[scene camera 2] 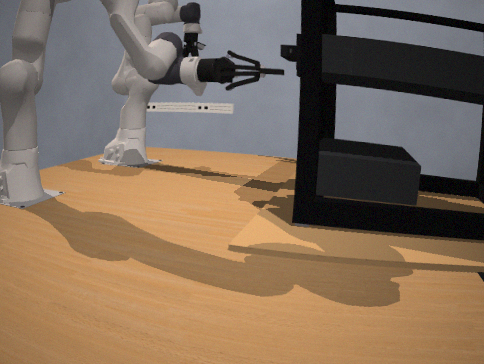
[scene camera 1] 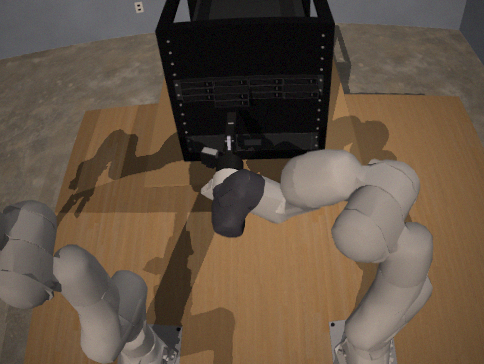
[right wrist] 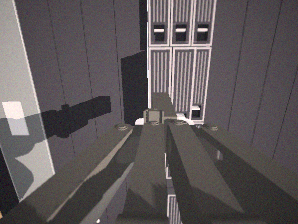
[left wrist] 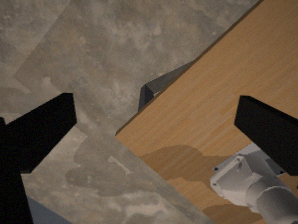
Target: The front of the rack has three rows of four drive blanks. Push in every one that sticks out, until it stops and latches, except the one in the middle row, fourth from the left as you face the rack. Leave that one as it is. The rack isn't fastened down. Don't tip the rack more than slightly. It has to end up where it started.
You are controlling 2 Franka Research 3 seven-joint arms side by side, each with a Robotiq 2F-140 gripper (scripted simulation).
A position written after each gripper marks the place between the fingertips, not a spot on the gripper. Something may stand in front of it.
In view: the left gripper (left wrist: 156,109), the right gripper (scene camera 2: 283,72) and a black rack (scene camera 2: 346,171).
The black rack also shows in scene camera 1 (scene camera 1: 264,45) and in the right wrist view (right wrist: 76,76). The right gripper is seen too in the right wrist view (right wrist: 159,105). The left wrist view does not show the black rack: it is out of frame.
